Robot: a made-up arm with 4 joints.
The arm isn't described. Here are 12 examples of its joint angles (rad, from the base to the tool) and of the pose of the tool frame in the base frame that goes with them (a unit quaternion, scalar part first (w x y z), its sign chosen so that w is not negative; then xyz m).
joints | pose
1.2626 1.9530 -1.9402 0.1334 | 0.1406 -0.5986 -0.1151 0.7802 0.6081 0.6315 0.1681
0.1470 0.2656 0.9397 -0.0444 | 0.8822 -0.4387 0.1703 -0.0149 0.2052 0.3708 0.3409
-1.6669 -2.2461 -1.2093 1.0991 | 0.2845 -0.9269 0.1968 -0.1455 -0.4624 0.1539 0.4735
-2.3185 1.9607 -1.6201 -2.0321 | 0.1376 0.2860 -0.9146 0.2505 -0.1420 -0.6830 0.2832
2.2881 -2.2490 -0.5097 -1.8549 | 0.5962 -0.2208 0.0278 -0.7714 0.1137 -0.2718 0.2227
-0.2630 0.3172 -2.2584 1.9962 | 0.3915 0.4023 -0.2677 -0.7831 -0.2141 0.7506 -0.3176
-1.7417 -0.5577 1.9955 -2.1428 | 0.8723 -0.4137 0.1081 -0.2370 -0.8281 -0.2947 0.3420
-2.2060 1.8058 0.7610 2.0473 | 0.1049 0.1582 0.0650 0.9797 -0.5041 -0.0508 -0.0797
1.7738 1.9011 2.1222 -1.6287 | 0.0324 -0.1753 0.9728 0.1478 0.8051 -0.4038 0.0366
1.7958 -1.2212 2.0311 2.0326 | 0.2438 -0.8982 0.2826 0.2321 0.9252 -0.0149 0.3226
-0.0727 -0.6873 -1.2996 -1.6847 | 0.6784 0.2131 0.3888 0.5858 0.2072 0.4927 -0.1928
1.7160 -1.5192 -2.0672 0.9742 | 0.2815 0.1741 -0.9432 0.0279 0.7070 -0.5075 0.2436
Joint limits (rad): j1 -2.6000..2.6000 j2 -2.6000..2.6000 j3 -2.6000..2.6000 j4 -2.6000..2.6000
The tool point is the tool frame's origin. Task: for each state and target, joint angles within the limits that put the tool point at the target. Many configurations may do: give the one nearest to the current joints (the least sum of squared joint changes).
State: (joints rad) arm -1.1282 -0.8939 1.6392 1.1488
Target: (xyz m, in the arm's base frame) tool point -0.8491 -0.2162 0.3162
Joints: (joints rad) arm -1.5245 -1.3880 1.9815 1.2282
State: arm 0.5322 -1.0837 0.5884 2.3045
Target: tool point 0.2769 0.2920 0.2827
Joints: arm 1.3140 -1.3117 0.4395 2.3917
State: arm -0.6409 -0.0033 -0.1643 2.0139
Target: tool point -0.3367 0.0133 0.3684
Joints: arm -1.3664 -0.6683 0.4146 2.2310
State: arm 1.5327 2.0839 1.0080 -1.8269
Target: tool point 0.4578 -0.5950 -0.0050
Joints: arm 2.0627 1.9507 1.5248 -1.9490
